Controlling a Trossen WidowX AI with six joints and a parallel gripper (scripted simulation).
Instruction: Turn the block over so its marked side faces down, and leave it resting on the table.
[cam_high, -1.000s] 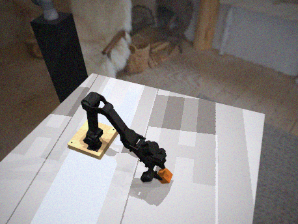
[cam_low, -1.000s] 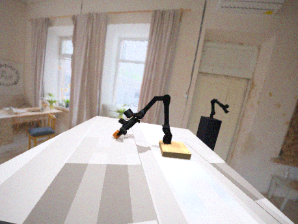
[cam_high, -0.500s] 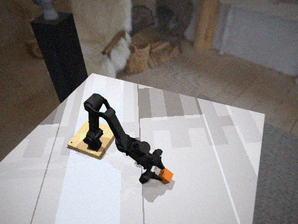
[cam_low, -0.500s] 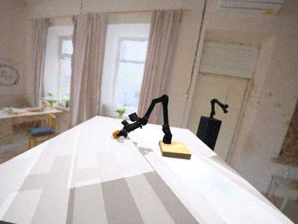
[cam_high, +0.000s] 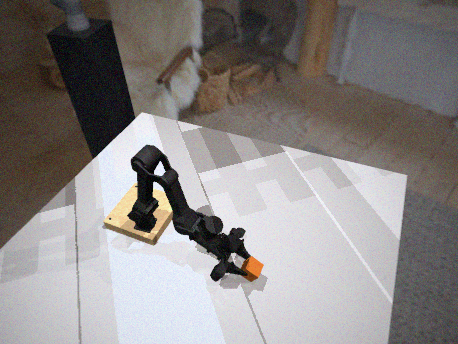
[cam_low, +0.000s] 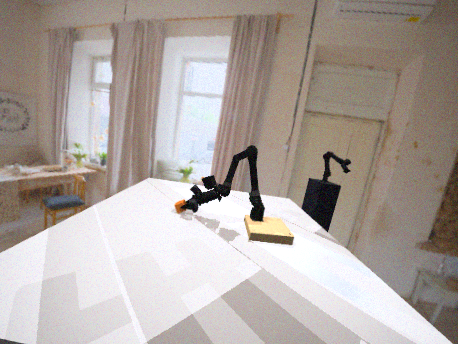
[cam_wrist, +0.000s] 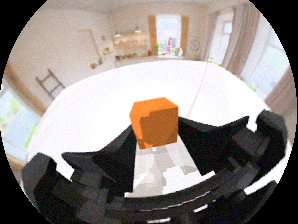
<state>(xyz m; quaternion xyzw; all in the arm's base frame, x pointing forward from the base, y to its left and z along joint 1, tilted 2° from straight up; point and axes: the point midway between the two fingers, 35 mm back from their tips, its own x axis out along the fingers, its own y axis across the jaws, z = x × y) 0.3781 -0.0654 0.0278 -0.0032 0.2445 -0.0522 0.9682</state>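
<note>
Now: gripper tip 10 mm above the orange block.
</note>
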